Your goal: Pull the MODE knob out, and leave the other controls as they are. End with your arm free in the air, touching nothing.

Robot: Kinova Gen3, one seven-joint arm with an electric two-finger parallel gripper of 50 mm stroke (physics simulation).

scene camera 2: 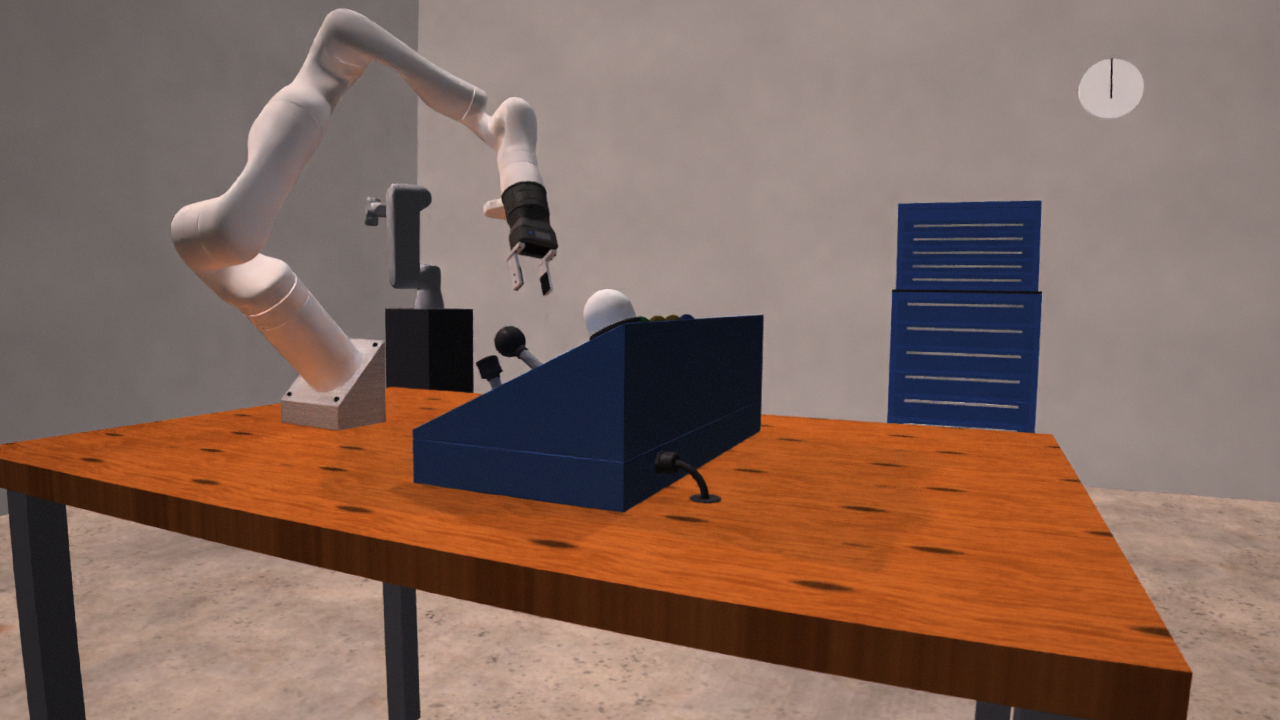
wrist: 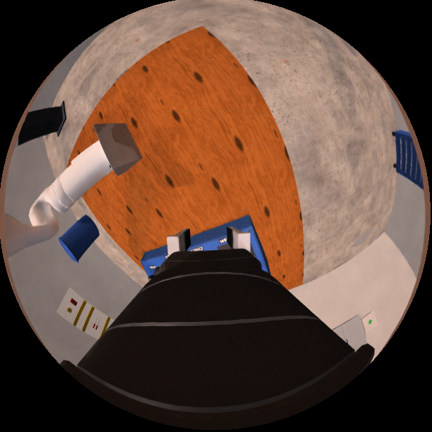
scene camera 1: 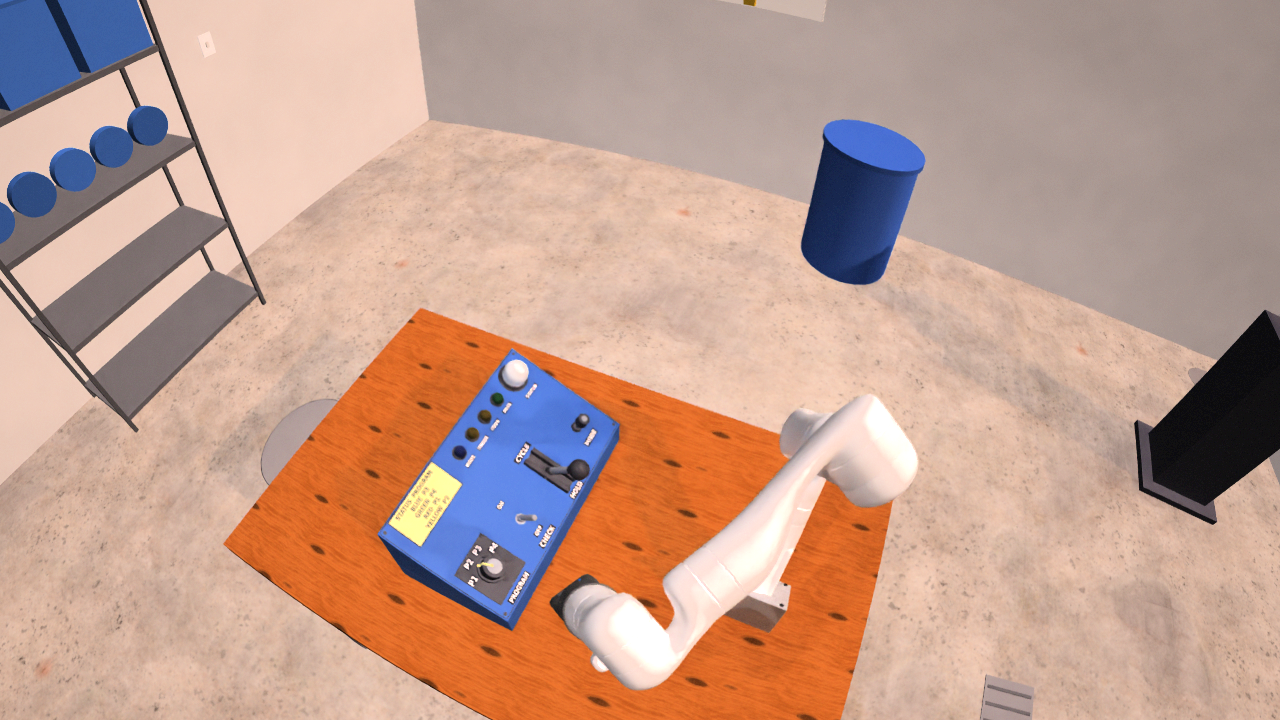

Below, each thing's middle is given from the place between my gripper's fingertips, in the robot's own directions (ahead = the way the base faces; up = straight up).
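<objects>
There's a blue control box [scene camera 2: 606, 425] that's 30 cm ahead of my hand, 17 cm to the right of it and 11 cm below it. The ball-topped cycle lever [scene camera 2: 509, 341] is 9 cm below my hand, 18 cm ahead of it and 25 cm to the right of it.
</objects>
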